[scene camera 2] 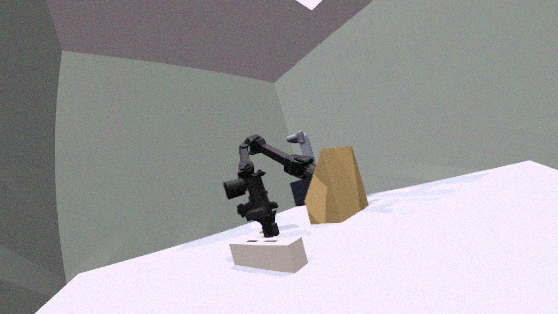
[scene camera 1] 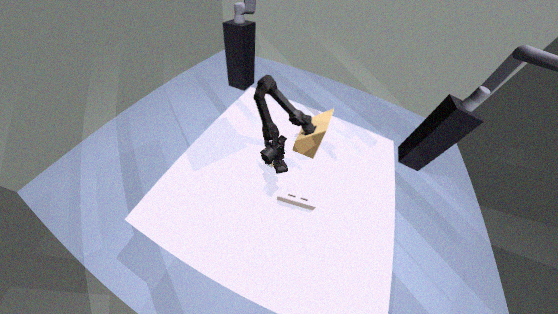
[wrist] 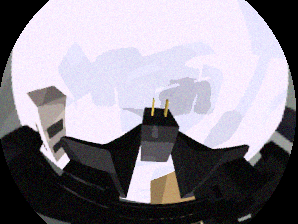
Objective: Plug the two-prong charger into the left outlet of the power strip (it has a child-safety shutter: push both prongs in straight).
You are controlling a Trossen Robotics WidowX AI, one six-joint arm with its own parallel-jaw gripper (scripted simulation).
Note:
My gripper (scene camera 2: 271, 233) holds a dark two-prong charger (wrist: 159, 130).
My gripper is seen too in the wrist view (wrist: 155, 127).

